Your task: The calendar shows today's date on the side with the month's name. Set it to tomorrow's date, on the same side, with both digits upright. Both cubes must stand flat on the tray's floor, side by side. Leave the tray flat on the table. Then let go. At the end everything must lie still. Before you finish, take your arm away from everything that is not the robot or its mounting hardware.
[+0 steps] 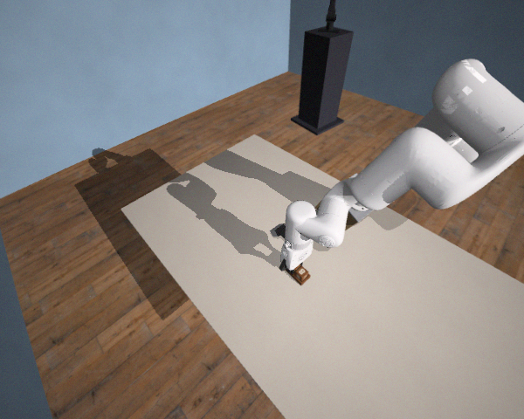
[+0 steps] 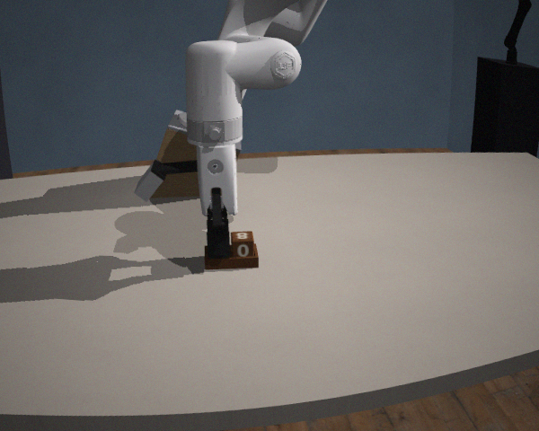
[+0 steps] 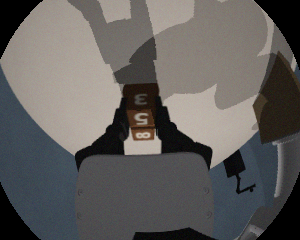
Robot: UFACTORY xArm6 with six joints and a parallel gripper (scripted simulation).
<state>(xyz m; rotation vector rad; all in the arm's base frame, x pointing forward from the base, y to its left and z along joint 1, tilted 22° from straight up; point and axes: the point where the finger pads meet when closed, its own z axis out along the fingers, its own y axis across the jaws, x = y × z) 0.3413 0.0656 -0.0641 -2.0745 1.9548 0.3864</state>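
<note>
My hand is 10 mm above the brown digit cube. From my hand the other things lie so: brown cube (30 mm to the left, 10 mm below); then brown calendar tray (30 mm below, 20 mm to the left).
</note>
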